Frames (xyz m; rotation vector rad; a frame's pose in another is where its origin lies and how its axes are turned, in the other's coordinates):
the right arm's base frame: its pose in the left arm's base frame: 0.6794 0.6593 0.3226 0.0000 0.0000 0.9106
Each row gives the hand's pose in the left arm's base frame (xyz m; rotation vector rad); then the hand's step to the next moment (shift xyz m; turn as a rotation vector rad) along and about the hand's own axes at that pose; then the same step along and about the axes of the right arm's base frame.
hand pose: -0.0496 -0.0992 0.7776 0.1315 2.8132 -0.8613
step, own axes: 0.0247 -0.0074 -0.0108 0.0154 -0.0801 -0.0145
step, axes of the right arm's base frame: -0.0160 0.0216 0.0075 -0.0631 -0.0127 0.0521
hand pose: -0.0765 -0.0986 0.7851 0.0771 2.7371 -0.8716
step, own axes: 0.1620 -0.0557 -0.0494 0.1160 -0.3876 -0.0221
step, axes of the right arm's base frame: -0.1247 0.1246 0.0265 -0.3459 -0.0565 0.2034
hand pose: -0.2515 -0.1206 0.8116 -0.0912 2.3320 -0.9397
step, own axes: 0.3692 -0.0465 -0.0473 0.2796 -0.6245 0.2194
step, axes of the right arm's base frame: -0.2902 0.1957 -0.1349 -0.6569 -0.2567 0.1374
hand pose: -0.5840 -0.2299 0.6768 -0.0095 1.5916 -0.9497
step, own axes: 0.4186 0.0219 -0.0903 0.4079 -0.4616 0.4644
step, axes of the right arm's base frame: -0.2242 0.0549 -0.3614 -0.5788 -0.5079 -0.0466
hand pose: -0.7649 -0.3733 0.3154 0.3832 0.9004 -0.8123
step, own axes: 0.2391 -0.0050 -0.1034 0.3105 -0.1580 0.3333
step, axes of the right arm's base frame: -0.0239 -0.0515 -0.2543 -0.2484 -0.4098 -0.0532
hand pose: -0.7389 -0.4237 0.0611 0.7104 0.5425 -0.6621
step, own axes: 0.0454 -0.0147 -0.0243 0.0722 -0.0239 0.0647
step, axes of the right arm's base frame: 0.0034 -0.0157 -0.0511 -0.0407 -0.0899 -0.0153
